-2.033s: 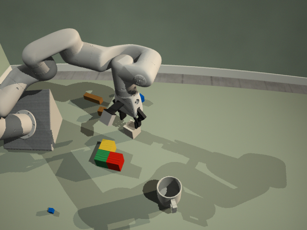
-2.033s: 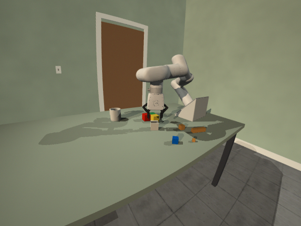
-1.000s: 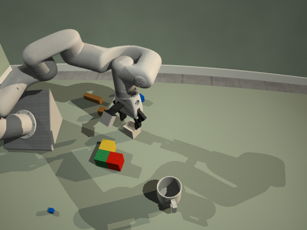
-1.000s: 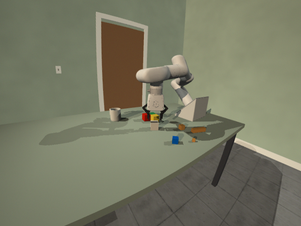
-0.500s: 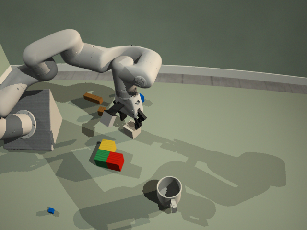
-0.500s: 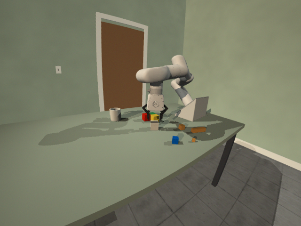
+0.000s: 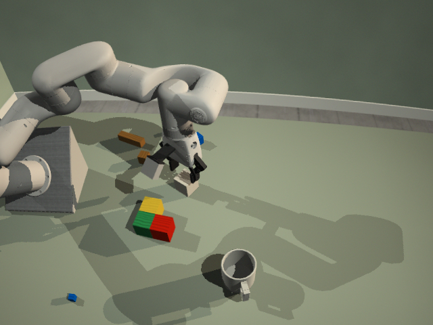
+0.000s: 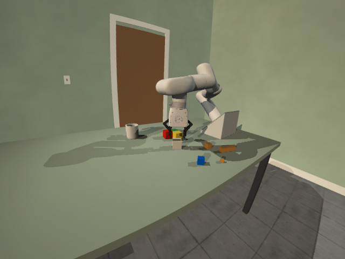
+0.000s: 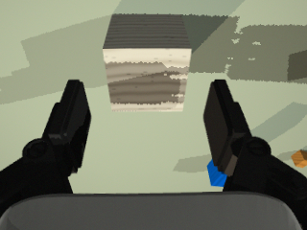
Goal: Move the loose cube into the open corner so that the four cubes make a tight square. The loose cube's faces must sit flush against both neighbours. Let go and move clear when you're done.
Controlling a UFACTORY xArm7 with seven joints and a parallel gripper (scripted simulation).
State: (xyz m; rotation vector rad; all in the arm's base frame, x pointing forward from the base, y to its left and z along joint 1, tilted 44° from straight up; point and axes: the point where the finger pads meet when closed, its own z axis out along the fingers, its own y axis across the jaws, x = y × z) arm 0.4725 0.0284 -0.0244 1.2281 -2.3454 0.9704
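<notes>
Right now my hand is 5 cm above the beige cube. Also, from my hand: long orange block 21 cm behind, 20 cm to the left, 6 cm below; red cube 5 cm behind, 16 cm to the right, 5 cm below; yellow cube 9 cm behind, 10 cm to the right, 5 cm below.
</notes>
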